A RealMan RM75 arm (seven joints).
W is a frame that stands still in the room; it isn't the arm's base.
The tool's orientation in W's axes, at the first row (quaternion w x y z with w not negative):
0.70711 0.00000 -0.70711 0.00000
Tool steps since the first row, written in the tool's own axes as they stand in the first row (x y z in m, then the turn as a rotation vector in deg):
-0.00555 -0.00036 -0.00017 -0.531 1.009 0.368
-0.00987 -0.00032 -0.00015 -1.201 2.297 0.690
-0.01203 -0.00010 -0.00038 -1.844 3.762 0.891
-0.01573 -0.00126 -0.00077 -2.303 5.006 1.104
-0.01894 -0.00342 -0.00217 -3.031 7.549 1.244
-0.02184 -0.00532 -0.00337 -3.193 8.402 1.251
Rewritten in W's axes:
0.00017 -0.00036 -0.00555 -0.368 1.009 -0.531
0.00015 -0.00032 -0.00987 -0.690 2.297 -1.201
0.00038 -0.00010 -0.01203 -0.891 3.762 -1.844
0.00077 -0.00126 -0.01573 -1.104 5.006 -2.303
0.00217 -0.00342 -0.01894 -1.244 7.549 -3.031
0.00337 -0.00532 -0.02184 -1.251 8.402 -3.193

